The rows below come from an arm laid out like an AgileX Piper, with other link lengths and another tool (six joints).
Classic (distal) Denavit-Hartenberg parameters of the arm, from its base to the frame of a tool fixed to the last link. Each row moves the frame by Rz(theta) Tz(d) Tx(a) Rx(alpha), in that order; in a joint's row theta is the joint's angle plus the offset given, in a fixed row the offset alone. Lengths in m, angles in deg.
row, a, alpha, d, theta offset
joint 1, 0, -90, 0.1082, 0
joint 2, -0.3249, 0, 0, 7.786
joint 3, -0.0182, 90, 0, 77.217
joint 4, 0, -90, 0.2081, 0
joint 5, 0, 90, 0, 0
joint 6, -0.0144, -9.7, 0.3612, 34.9
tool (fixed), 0, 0, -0.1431, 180
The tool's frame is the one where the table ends.
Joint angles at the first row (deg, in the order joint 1, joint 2, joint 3, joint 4, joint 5, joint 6):
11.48 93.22 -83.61 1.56 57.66 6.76
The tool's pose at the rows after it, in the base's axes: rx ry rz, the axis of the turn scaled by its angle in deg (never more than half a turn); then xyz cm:
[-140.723, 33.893, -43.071, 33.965, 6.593, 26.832]
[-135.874, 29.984, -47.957, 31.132, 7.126, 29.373]
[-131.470, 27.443, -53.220, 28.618, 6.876, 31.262]
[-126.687, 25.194, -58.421, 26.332, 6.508, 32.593]
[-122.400, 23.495, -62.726, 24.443, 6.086, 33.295]
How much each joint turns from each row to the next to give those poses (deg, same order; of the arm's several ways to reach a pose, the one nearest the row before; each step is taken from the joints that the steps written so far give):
1.73 -8.75 4.07 2.90 -3.43 -0.67
1.55 -7.74 4.28 1.14 -2.60 -0.60
0.92 -7.05 4.29 0.00 -3.00 0.00
0.77 -6.71 4.88 0.00 -4.08 0.00
0.55 -5.69 4.76 0.01 -4.14 0.00

